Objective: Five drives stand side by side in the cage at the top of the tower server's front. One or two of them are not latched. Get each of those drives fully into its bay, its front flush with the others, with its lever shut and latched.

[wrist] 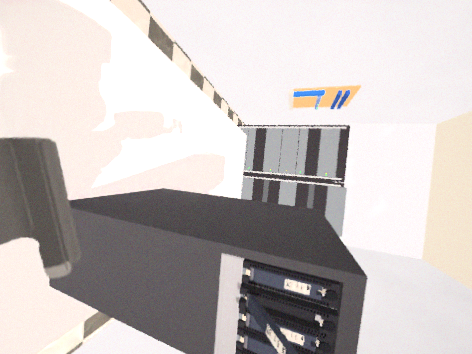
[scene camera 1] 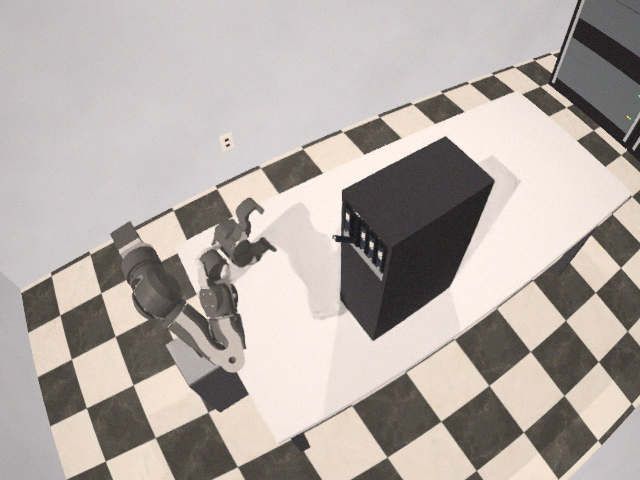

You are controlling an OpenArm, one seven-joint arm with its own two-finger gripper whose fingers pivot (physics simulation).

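Note:
The black tower server (scene camera 1: pixel 418 206) (wrist: pixel 200 225) stands upright on the table, its drive cage at the top of its front. In the rolled wrist view the drives lie as rows; the leftmost drive (scene camera 1: pixel 347 219) (wrist: pixel 297 286) has its lever shut. The second drive from the left has its lever (scene camera 1: pixel 343 238) (wrist: pixel 265 320) swung out from the front; how deep its body sits cannot be told. The drives to its right (scene camera 1: pixel 372 244) look shut in scene camera 1; the wrist view cuts some off. My gripper (scene camera 1: pixel 268 228) is open and empty, apart from the tower's front; one finger shows at the wrist view's left.
The white table (scene camera 1: pixel 289 372) (wrist: pixel 165 75) carries the tower; the arm's base block (scene camera 1: pixel 217 384) is at its near left end. A dark rack cabinet (scene camera 1: pixel 594 38) (wrist: pixel 313 150) stands beyond the table. The checkered floor surrounds the table, and a wall runs behind it.

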